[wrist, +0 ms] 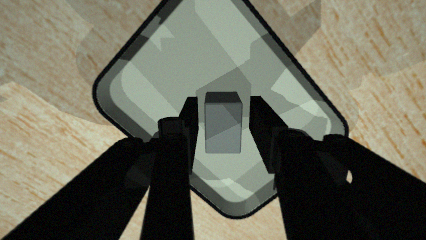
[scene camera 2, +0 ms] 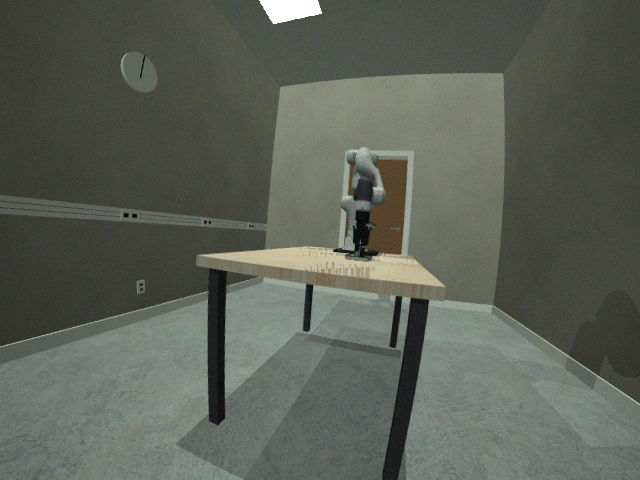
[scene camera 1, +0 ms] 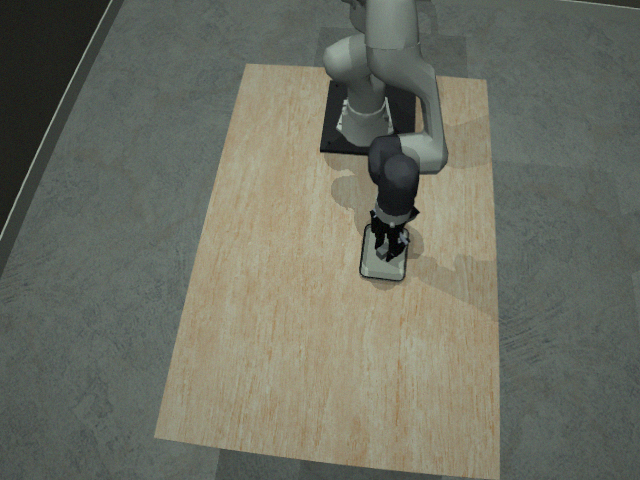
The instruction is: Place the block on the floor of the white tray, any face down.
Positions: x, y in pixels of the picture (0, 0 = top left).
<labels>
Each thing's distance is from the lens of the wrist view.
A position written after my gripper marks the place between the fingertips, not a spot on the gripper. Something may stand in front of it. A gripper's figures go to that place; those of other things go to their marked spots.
my gripper (wrist: 223, 112): 0.17 m
white tray (wrist: 170, 57): 0.17 m
grey block (wrist: 223, 111): 0.14 m
The marked spots on the white tray and the grey block are 0.06 m apart.
</labels>
